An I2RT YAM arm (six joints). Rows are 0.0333 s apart.
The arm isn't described. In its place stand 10 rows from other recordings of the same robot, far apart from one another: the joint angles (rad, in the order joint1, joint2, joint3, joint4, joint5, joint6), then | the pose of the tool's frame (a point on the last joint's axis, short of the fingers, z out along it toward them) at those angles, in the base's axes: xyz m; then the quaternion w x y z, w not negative.
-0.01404 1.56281 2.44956 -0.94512 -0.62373 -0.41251 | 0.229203 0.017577 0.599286 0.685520 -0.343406 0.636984 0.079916
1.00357 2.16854 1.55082 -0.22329 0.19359 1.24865 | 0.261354 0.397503 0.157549 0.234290 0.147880 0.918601 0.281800
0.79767 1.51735 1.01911 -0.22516 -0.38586 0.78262 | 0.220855 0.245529 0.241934 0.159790 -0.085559 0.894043 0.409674
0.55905 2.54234 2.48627 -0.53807 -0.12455 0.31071 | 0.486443 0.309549 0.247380 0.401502 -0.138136 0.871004 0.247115
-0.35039 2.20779 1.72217 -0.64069 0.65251 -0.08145 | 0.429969 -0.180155 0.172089 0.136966 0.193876 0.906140 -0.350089
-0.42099 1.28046 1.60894 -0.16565 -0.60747 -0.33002 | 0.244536 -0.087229 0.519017 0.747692 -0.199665 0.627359 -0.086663
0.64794 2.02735 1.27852 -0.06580 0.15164 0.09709 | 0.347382 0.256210 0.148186 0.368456 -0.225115 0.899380 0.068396
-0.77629 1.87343 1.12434 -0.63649 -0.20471 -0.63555 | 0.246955 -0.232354 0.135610 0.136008 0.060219 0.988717 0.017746
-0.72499 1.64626 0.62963 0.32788 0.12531 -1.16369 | 0.224783 -0.205088 0.130510 0.203900 -0.170301 0.886731 -0.378326
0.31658 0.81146 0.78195 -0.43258 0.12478 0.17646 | 0.175068 0.052690 0.308986 0.522423 -0.026664 0.848803 0.076797
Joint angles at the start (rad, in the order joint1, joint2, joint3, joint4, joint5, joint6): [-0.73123, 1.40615, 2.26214, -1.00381, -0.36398, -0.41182]
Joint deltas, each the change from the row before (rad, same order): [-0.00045, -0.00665, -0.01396, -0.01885, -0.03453, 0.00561]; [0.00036, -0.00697, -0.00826, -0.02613, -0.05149, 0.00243]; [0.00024, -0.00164, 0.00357, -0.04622, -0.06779, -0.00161]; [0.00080, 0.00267, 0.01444, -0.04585, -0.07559, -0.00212]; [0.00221, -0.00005, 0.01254, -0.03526, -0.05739, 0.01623]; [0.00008, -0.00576, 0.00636, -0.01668, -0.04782, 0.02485]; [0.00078, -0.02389, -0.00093, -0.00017, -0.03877, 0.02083]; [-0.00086, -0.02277, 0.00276, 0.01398, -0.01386, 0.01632]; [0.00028, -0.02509, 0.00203, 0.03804, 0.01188, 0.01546]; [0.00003, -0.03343, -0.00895, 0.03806, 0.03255, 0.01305]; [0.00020, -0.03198, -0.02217, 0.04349, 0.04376, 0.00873]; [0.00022, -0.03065, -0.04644, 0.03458, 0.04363, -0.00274]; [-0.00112, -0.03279, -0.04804, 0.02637, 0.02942, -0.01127]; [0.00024, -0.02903, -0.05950, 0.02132, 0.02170, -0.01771]
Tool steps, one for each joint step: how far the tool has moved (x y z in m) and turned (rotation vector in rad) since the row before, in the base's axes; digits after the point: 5 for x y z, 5 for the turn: [-0.00003, 0.00144, -0.00383, 0.02681, 0.01389, 0.03280]; [-0.00093, 0.00318, -0.00320, 0.02775, 0.01327, 0.05053]; [-0.00125, 0.00406, -0.00344, 0.03695, 0.02092, 0.06669]; [-0.00154, 0.00465, -0.00159, 0.03513, 0.01275, 0.07433]; [-0.00213, 0.00468, -0.00049, 0.04298, 0.00467, 0.05350]; [-0.00314, 0.00460, 0.00092, 0.03780, -0.00679, 0.03998]; [-0.00794, 0.00864, 0.00365, 0.01352, -0.02420, 0.03338]; [-0.00811, 0.00753, 0.00515, -0.00759, -0.03134, 0.00943]; [-0.00851, 0.00722, 0.00727, -0.02992, -0.04657, -0.01370]; [-0.01000, 0.00775, 0.00589, -0.03214, -0.04356, -0.03360]; [-0.00746, 0.00507, 0.00359, -0.02958, -0.03762, -0.04399]; [-0.00295, 0.00099, -0.00211, -0.01688, -0.01232, -0.04324]; [-0.00351, 0.00180, -0.00332, -0.01937, -0.00621, -0.03019]; [-0.00007, -0.00077, -0.00677, -0.01198, 0.00996, -0.02093]
